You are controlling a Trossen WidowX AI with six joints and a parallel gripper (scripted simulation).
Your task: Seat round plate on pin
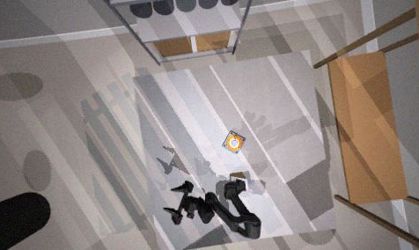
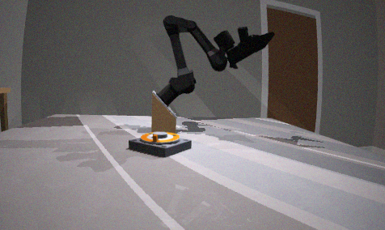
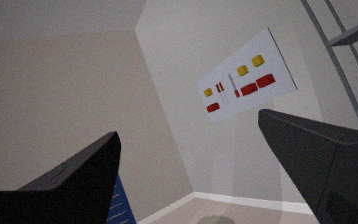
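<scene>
Now: the base 390 mm to the right of my gripper tip, 360 mm below it and 170 mm ahead of it.
</scene>
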